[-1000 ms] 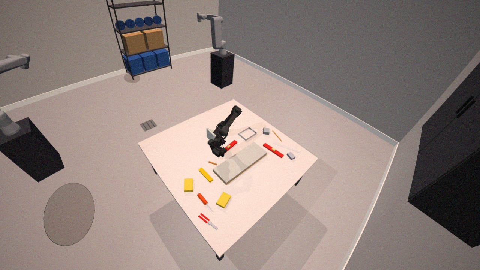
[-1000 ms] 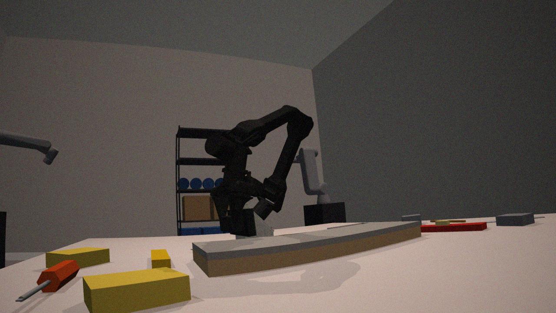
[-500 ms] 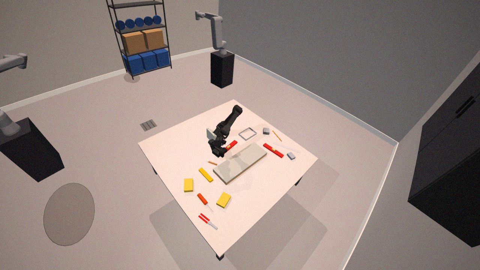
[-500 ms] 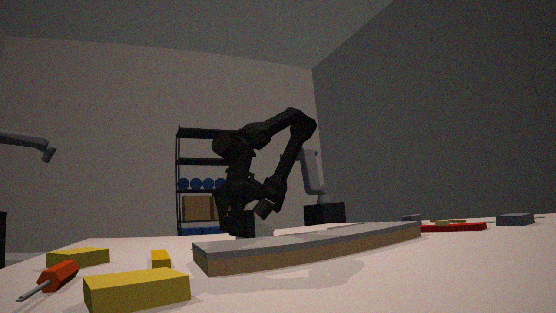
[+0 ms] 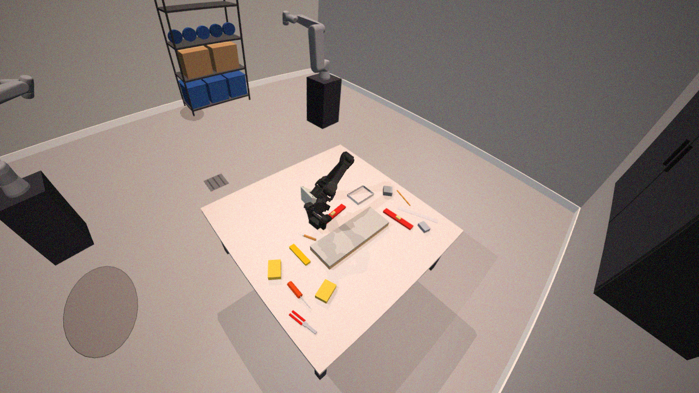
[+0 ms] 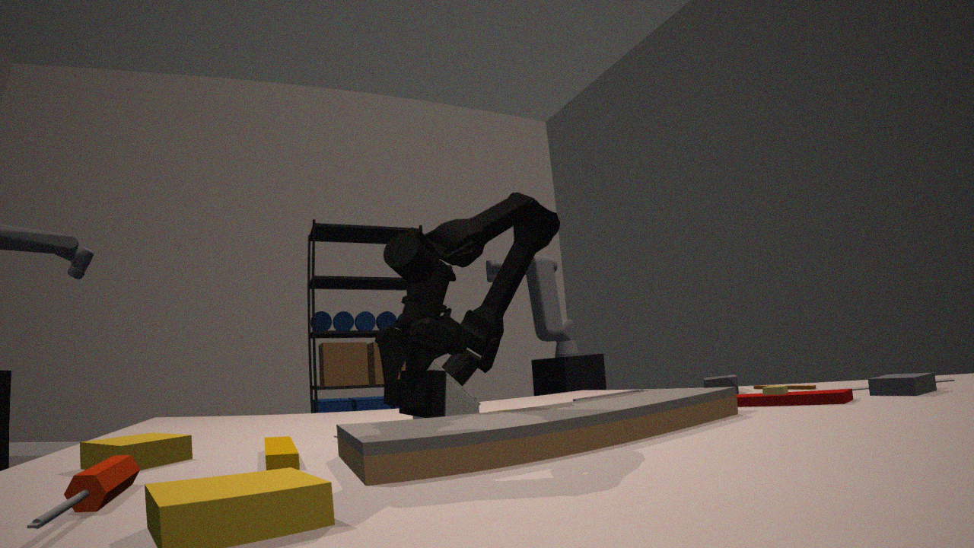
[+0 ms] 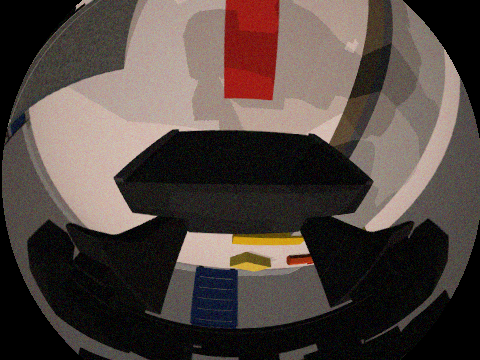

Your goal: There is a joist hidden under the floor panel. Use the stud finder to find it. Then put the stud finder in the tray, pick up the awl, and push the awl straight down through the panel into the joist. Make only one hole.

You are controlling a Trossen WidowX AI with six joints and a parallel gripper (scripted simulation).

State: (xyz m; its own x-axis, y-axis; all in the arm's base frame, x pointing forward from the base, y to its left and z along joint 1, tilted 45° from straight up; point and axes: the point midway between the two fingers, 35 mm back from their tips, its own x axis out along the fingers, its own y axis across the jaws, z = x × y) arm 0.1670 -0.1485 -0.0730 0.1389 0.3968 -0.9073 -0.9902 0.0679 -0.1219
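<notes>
Right now my gripper tip is 1 cm to the right of the stud finder and 1 cm short of it. Round my gripper tip: grey tray (47 cm to the left, 6 cm below); awl (7 cm to the right, 7 cm below, 1 cm behind); pencil (69 cm to the left, 24 cm ahead, 7 cm below).
</notes>
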